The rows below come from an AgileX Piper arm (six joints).
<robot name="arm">
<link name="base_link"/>
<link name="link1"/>
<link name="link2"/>
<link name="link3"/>
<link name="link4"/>
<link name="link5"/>
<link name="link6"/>
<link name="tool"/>
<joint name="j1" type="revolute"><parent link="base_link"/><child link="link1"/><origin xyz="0.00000 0.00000 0.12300"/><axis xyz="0 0 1"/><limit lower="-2.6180" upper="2.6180"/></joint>
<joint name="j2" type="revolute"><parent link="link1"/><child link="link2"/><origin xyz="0.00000 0.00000 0.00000"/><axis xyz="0 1 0"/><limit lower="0.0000" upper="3.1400"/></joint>
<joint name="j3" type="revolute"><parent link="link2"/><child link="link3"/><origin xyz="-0.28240 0.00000 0.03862"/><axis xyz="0 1 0"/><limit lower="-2.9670" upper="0.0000"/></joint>
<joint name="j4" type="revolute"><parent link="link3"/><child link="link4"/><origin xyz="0.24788 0.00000 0.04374"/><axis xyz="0.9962 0 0.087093"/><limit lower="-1.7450" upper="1.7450"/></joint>
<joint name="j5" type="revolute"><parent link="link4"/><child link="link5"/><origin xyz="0.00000 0.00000 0.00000"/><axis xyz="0 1 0"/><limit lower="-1.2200" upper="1.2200"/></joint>
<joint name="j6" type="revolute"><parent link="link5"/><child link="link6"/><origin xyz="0.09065 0.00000 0.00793"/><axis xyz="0.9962 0 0.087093"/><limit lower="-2.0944" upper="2.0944"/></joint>
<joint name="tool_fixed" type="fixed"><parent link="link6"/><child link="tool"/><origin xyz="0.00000 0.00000 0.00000" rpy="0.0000 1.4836 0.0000"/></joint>
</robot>
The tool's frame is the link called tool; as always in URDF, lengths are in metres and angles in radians.
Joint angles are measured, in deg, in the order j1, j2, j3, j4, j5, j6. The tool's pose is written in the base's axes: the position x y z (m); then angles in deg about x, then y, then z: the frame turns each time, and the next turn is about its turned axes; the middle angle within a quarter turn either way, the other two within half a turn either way. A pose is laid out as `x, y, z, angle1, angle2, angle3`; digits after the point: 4 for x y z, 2 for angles.
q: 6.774, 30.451, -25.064, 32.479, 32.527, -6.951
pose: 0.0996, 0.0383, 0.2779, -139.97, 53.14, 163.85
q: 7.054, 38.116, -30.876, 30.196, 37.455, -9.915
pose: 0.1190, 0.0428, 0.2892, -144.39, 46.82, 162.81
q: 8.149, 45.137, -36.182, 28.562, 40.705, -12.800
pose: 0.1396, 0.0486, 0.2983, -146.67, 41.70, 160.14
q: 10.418, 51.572, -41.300, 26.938, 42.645, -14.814
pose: 0.1602, 0.0579, 0.3062, -147.62, 37.61, 156.46
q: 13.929, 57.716, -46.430, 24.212, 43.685, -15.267
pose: 0.1807, 0.0714, 0.3126, -148.55, 34.23, 152.45
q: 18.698, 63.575, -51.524, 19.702, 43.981, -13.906
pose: 0.1998, 0.0901, 0.3170, -150.04, 31.69, 148.12
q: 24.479, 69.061, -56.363, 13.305, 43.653, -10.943
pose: 0.2157, 0.1141, 0.3193, -152.07, 30.32, 143.30
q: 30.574, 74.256, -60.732, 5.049, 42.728, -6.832
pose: 0.2286, 0.1414, 0.3191, -154.55, 30.58, 138.03
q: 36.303, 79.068, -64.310, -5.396, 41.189, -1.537
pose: 0.2391, 0.1687, 0.3163, -157.32, 33.01, 132.56
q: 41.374, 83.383, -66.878, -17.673, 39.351, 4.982
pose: 0.2471, 0.1943, 0.3116, -159.66, 37.26, 126.95
